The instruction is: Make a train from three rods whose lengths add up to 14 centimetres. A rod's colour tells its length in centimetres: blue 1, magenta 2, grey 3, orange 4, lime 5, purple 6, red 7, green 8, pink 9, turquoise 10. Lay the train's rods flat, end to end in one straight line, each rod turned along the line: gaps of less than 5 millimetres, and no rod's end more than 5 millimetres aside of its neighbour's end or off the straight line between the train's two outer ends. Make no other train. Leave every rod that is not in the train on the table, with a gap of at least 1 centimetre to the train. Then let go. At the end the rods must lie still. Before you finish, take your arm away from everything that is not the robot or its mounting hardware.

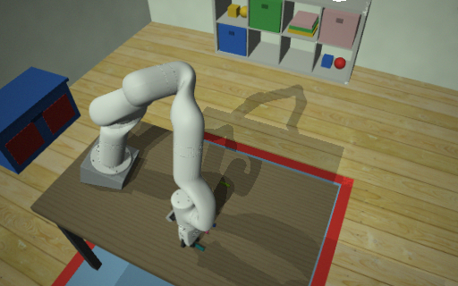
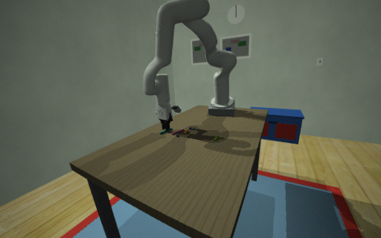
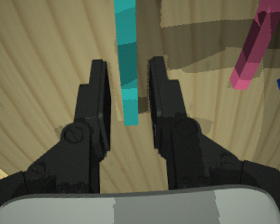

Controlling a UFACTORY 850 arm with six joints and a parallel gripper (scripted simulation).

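My hand is 3 cm above the turquoise rod. Also, from my hand: pink rod 8 cm to the left, 3 cm below; grey rod 16 cm to the left, 7 cm behind, 3 cm below; orange rod 14 cm to the left, 3 cm below, 2 cm behind.
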